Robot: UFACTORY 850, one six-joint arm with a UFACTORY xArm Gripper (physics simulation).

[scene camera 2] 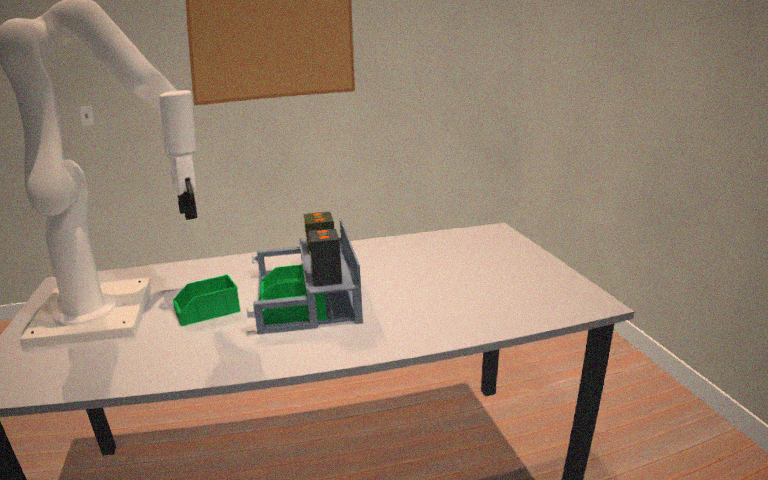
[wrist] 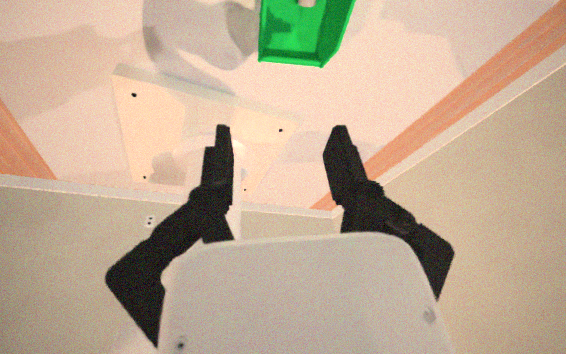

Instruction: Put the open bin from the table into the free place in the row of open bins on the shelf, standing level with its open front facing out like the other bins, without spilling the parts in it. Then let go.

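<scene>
The loose green open bin [scene camera 2: 208,303] [wrist: 295,30] stands upright on the table, between the robot base and the shelf. Its low front points left towards the base. In the wrist view a round light part shows in it at the top edge; its inside is hidden in the scene view. The grey shelf [scene camera 2: 312,311] stands right of it, with green bin bodies [scene camera 2: 286,314] partly hidden behind its bars; the free place cannot be made out. My gripper [scene camera 2: 190,217] [wrist: 280,140] is open and empty, high above the table and the loose bin, touching neither.
Two dark boxes with orange marks, a front one [scene camera 2: 325,260] and a rear one [scene camera 2: 318,217], stand on the shelf's upper level. The robot's base plate [scene camera 2: 127,319] [wrist: 150,115] is left of the loose bin. A corkboard [scene camera 2: 271,50] hangs on the wall.
</scene>
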